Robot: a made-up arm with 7 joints.
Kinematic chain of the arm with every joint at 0, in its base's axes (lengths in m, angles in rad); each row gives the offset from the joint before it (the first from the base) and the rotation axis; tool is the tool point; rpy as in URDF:
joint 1: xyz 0 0 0.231 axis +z
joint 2: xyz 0 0 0 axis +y
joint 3: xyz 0 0 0.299 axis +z
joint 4: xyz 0.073 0 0 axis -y
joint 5: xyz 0.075 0 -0.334 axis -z
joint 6: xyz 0 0 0 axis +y
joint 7: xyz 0.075 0 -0.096 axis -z
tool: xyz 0 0 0 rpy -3.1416 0 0
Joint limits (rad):
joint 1: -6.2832..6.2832
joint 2: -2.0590..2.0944
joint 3: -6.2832..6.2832
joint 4: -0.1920..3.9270
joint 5: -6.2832..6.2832
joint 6: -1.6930..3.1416
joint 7: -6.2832..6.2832
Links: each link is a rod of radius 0.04 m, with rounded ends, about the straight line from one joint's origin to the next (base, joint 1, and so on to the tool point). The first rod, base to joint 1, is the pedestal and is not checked.
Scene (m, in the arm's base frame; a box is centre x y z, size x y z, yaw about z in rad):
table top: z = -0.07
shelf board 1: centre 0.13 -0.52 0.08 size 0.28 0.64 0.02 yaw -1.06
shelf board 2: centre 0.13 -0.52 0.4 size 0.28 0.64 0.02 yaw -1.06
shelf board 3: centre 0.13 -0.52 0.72 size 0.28 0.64 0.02 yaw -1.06
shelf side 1: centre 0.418 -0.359 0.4 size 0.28 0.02 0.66 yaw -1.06
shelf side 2: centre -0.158 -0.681 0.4 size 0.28 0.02 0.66 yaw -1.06
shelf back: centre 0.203 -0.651 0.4 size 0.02 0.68 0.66 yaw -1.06
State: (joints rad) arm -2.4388 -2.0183 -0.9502 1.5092 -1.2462 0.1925 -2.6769
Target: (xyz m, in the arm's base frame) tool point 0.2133 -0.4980 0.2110
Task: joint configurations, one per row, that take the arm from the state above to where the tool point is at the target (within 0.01 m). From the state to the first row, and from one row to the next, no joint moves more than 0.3 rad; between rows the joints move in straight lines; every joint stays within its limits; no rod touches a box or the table.
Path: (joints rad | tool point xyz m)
1: -2.3730 -1.9819 -0.6791 1.3761 -1.2316 0.0296 -2.6331 | 0.1450 0.5176 0.5135
2: -2.3072 -1.9455 -0.4081 1.2430 -1.2170 -0.1333 -2.5892 | 0.1938 0.3998 0.5950
3: -2.2414 -1.9091 -0.1370 1.1099 -1.2024 -0.2961 -2.5454 | 0.2502 0.2734 0.6228
4: -2.1757 -1.8728 0.1340 0.9768 -1.1879 -0.4590 -2.5016 | 0.3049 0.1559 0.5987
5: -2.1099 -1.8364 0.4051 0.8437 -1.1733 -0.6219 -2.4577 | 0.3484 0.0608 0.5319
6: -2.3200 -1.8862 0.6752 0.6712 -1.3952 -0.6713 -2.5308 | 0.3320 -0.1193 0.4156
7: -2.5300 -1.9361 0.9453 0.4987 -1.6171 -0.7208 -2.6038 | 0.2203 -0.2326 0.3002
8: -2.7401 -1.9859 1.2154 0.3263 -1.8390 -0.7702 -2.6769 | 0.0711 -0.2442 0.2110
9: -2.9034 -2.0103 1.1933 0.6170 -1.7062 -0.6261 -2.6769 | 0.1189 -0.3347 0.2308
10: -3.0666 -2.0346 1.1712 0.9077 -1.5734 -0.4821 -2.6769 | 0.1682 -0.4204 0.2321
11: -3.2299 -2.0590 1.1491 1.1984 -1.4407 -0.3380 -2.6769 | 0.2133 -0.4980 0.2110

